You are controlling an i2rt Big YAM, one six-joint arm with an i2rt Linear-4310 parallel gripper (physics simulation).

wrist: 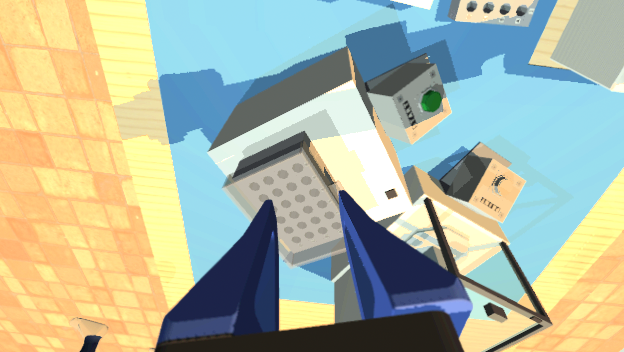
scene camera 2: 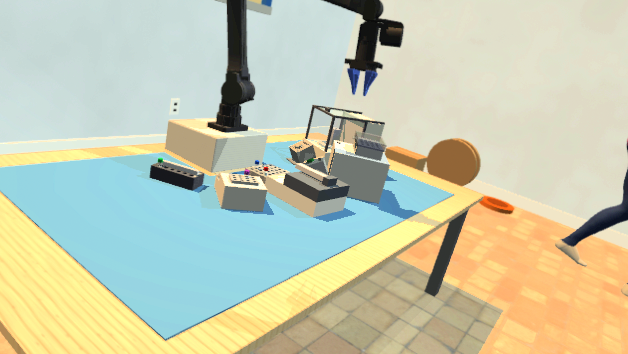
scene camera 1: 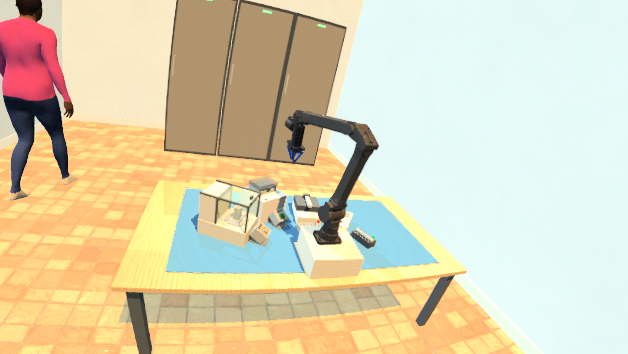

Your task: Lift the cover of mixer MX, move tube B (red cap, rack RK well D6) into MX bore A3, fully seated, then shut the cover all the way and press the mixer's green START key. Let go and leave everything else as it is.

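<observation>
My gripper is partly open and empty, pointing down high above the mixer. The mixer is a pale box with a grid of bores on top. Its clear cover lies over the bores and looks shut. The green key is on a tilted panel beside the mixer. Tube B's red cap shows in the rack; its well label is unreadable, and the red cap does not show in the wrist view.
A glass-walled device stands beside the mixer, with its own panel. A dark-topped box with a pale bar, a small pale block and a black rack with a green-capped tube are nearer the arm base.
</observation>
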